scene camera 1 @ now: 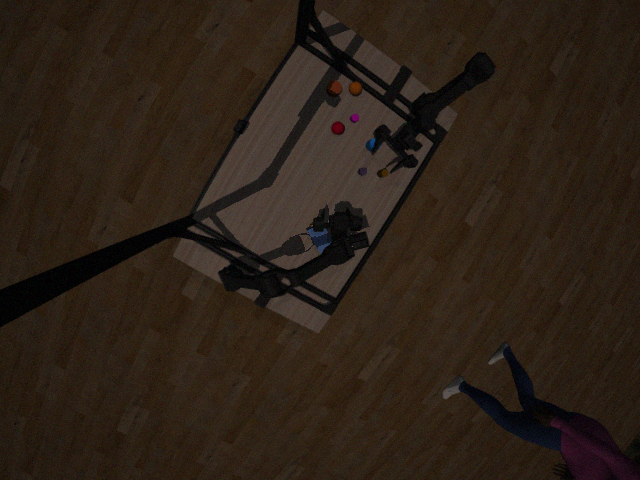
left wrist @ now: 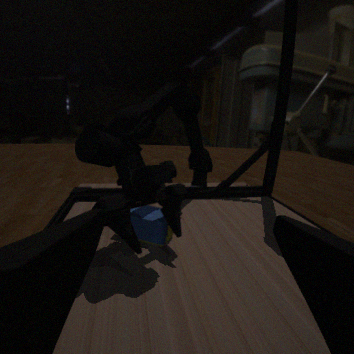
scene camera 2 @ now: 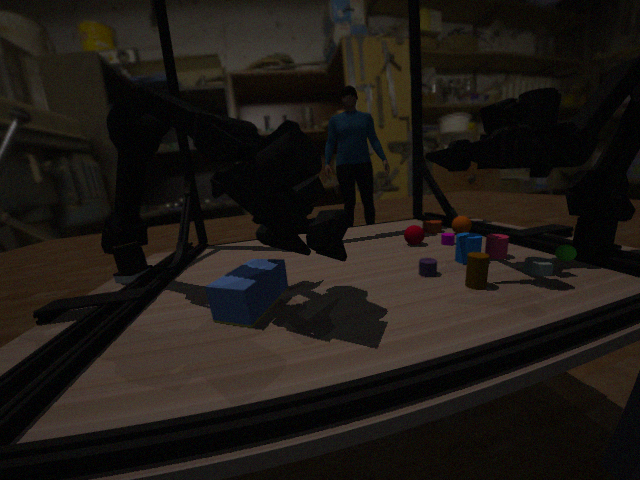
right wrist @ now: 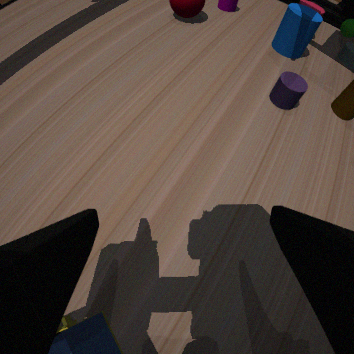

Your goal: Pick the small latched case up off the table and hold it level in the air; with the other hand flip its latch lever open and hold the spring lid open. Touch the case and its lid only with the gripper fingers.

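Places are measured from the left arm's base along level axes (x ahead, y left, z up), in centimetres.
Pixels of known places: left gripper, fingertip midpoint: (scene camera 1: 381,163) (left wrist: 191,221) (scene camera 2: 437,153); right gripper, fingertip midpoint: (scene camera 1: 335,208) (left wrist: 161,244) (scene camera 2: 326,256) (right wrist: 184,215); left arm's base, origin of the base link: (scene camera 2: 592,245) (right wrist: 349,12); right arm's base, origin of the base link: (scene camera 1: 231,273) (left wrist: 198,183) (scene camera 2: 133,271).
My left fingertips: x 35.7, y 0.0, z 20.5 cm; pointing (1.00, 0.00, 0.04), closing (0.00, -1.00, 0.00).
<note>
Ahead of a thing's pixels: the offset from my left fingertips to its middle. "spot": to the spot under its first point.
The small case @[dy +6.1, dx +34.2, dz -19.4 cm] (scene camera 1: 319,238) (scene camera 2: 242,297) (left wrist: 150,227) (right wrist: 85,337) is a blue box with a thin yellow edge at its base, standing on the table. Its lid looks shut. A yellow part @[spot: dy +0.8, dx +30.8, dz -21.0 cm] (right wrist: 65,322) shows beside it in the right wrist view; whether this is the latch lever I cannot tell. My right gripper (scene camera 2: 327,255) (left wrist: 161,244) (right wrist: 184,215) is open and empty, tilted downward above the table, beside and higher than the case. My left gripper (scene camera 1: 382,162) (left wrist: 191,221) is open and empty, raised well away from the case, above the loose objects.
A purple cylinder @[dy +0.9, dx +1.8, dz -21.0 cm] (scene camera 2: 428,267) (right wrist: 288,91), an ochre cylinder @[dy +7.6, dx -3.6, dz -19.6 cm] (scene camera 2: 476,271), a blue block @[dy -3.6, dx -9.3, dz -19.6 cm] (scene camera 2: 467,249) (right wrist: 296,32), a red ball @[dy -19.0, dx -3.7, dz -19.7 cm] (scene camera 1: 337,128) (scene camera 2: 414,235) and an orange ball @[dy -25.0, dx -21.0, dz -19.6 cm] (scene camera 1: 355,88) (scene camera 2: 461,224) stand toward the left arm's side. Dark frame rails (scene camera 2: 330,400) edge the table.
</note>
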